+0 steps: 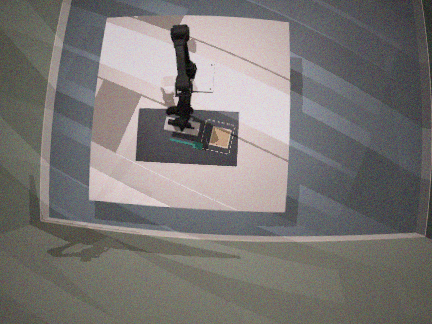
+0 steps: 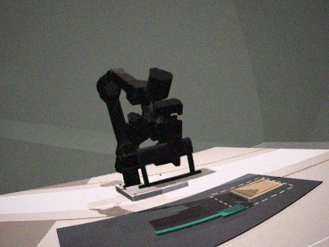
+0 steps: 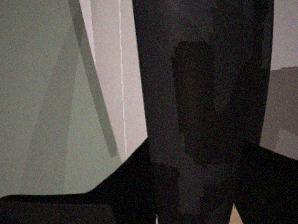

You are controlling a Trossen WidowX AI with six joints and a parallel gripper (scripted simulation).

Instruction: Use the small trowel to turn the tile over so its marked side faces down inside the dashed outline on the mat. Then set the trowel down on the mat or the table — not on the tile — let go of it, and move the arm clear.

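The teal trowel is 140 mm below my gripper tip, 60 mm ahead of it and 30 mm to the left of it. Round my gripper tip: dark mat: 160 mm below, 20 mm ahead; then tan tile: 210 mm to the left, 140 mm below.
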